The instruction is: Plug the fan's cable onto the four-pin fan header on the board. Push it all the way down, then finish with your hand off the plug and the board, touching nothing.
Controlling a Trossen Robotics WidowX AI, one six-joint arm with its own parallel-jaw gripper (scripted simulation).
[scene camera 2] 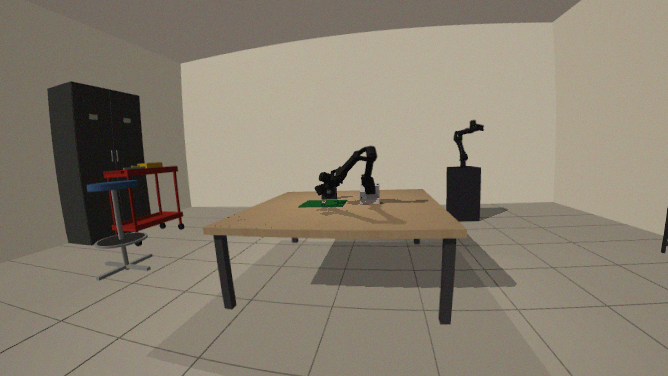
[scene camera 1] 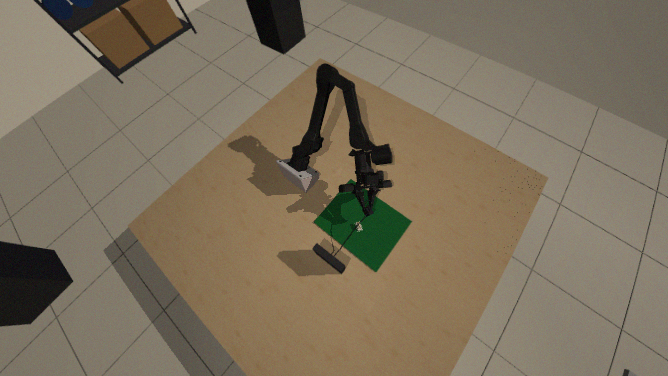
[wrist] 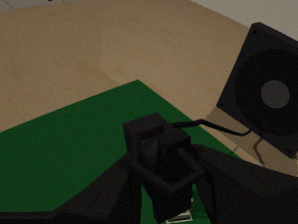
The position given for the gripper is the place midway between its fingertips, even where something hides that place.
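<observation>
Scene camera 1 shows the gripper (scene camera 1: 367, 210) together with a green board (scene camera 1: 382, 230). In the wrist view, the gripper (wrist: 164, 158) is visible again, and so is the green board (wrist: 57, 154).
</observation>
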